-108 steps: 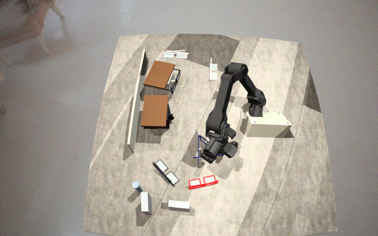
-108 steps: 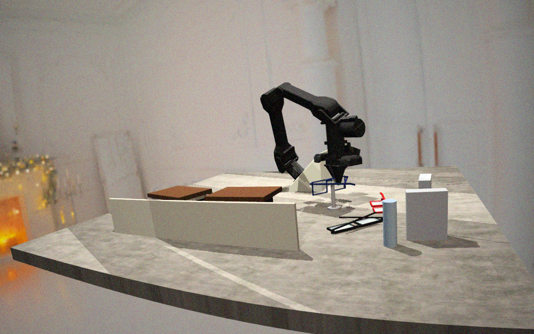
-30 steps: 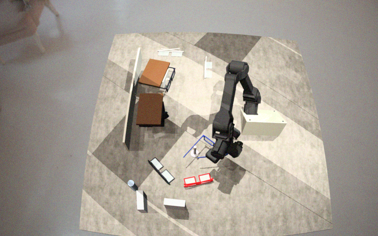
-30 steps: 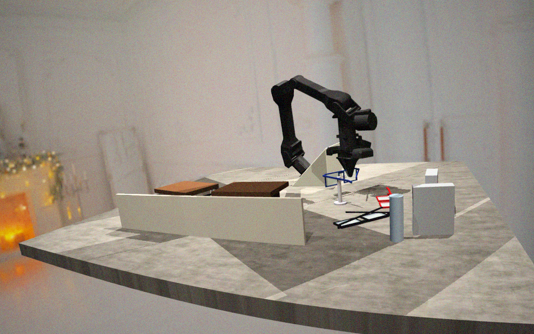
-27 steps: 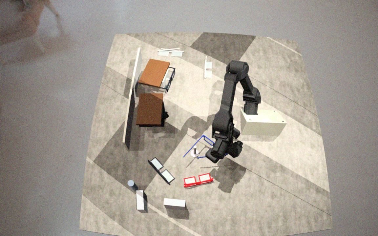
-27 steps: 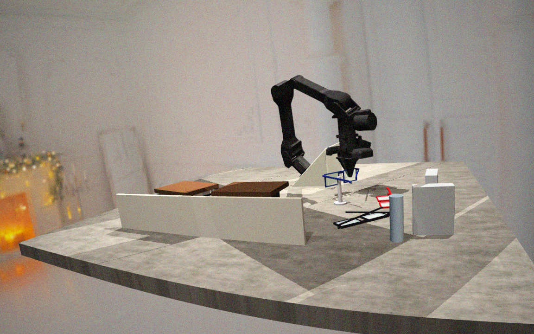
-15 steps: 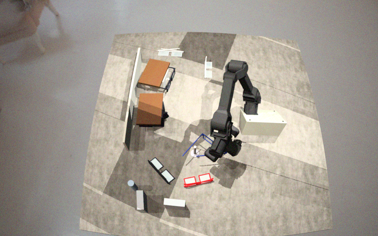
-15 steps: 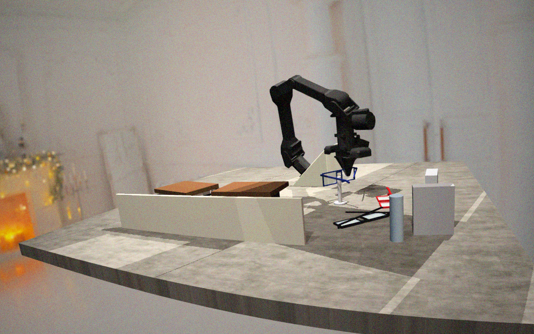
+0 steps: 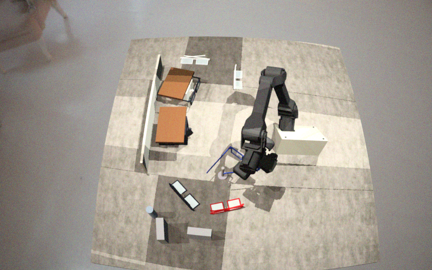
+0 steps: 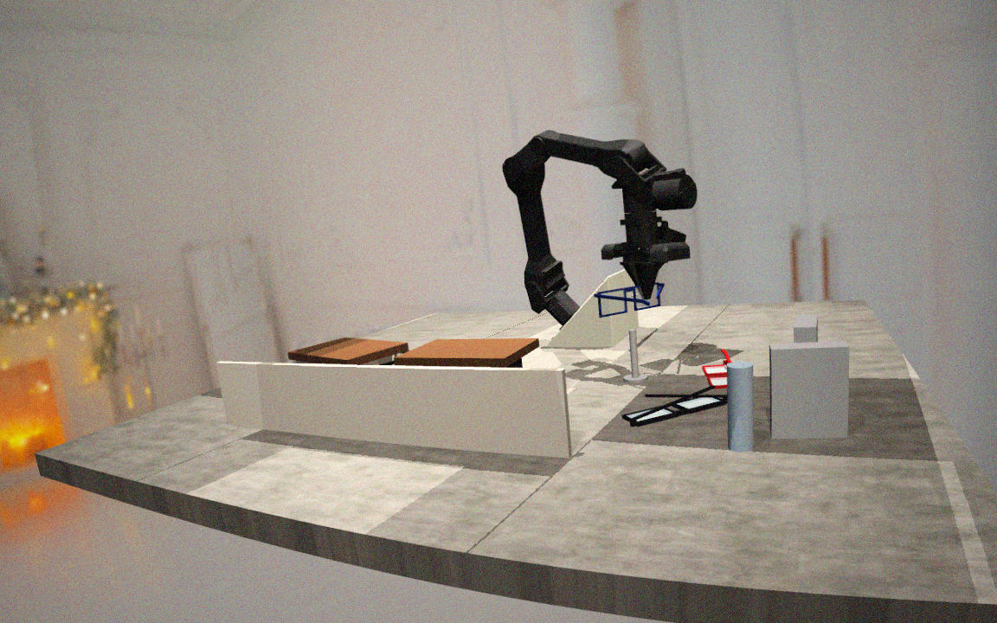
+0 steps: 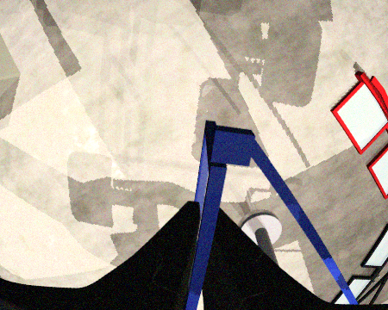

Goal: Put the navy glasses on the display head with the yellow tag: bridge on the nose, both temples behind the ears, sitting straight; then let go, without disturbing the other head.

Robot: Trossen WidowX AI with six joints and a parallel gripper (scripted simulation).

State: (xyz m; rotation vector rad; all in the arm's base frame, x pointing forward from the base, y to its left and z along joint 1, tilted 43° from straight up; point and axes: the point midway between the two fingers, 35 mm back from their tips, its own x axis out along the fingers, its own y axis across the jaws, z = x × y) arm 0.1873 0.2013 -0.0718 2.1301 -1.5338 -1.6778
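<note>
Now: gripper tip 110 mm short of the post, 90 mm above it and 10 mm to the left of it. Also, from my gripper tip: light blue cylinder: 400 mm ahead, 170 mm to the left, 70 mm below; then cream wall: 430 mm ahead, 320 mm to the right, 60 mm below.
</note>
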